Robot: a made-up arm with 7 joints.
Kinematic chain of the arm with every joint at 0, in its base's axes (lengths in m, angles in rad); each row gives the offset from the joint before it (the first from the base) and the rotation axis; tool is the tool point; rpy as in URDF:
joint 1: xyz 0 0 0.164 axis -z
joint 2: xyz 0 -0.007 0.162 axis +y
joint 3: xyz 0 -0.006 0.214 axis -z
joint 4: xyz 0 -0.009 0.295 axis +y
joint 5: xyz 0 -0.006 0.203 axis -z
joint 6: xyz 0 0 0.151 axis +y
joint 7: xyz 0 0 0.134 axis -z
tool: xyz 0 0 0 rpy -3.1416 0 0
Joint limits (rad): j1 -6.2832..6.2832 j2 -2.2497..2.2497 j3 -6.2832..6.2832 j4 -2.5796..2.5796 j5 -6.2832..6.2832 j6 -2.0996..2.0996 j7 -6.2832..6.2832
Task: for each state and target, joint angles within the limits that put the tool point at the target. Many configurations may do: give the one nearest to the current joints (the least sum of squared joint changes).
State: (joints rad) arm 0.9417 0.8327 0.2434 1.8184 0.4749 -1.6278 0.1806
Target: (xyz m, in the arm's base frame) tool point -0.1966 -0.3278 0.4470
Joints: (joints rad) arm 1.6166 0.4635 0.7695 2.5796 0.5171 -1.4605 0.1806
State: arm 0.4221 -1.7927 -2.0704 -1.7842 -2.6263 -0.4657 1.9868
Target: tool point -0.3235 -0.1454 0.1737
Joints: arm 0.8372 -1.9742 -1.2003 -2.4206 -2.6741 -0.1950 1.9868
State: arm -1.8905 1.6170 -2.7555 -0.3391 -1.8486 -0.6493 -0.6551
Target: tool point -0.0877 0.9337 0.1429
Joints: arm -1.6616 1.5582 -2.7110 -0.4284 -1.8370 -0.6735 -0.6551
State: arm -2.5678 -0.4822 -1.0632 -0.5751 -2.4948 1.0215 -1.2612
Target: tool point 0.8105 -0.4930 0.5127
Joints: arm -2.4644 -1.2563 -0.9751 -0.2166 -2.4482 0.5786 -1.2612
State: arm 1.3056 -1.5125 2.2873 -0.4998 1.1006 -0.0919 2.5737
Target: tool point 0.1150 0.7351 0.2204
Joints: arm 1.1255 -2.0730 1.9878 -1.3755 1.0479 -0.2172 2.5737
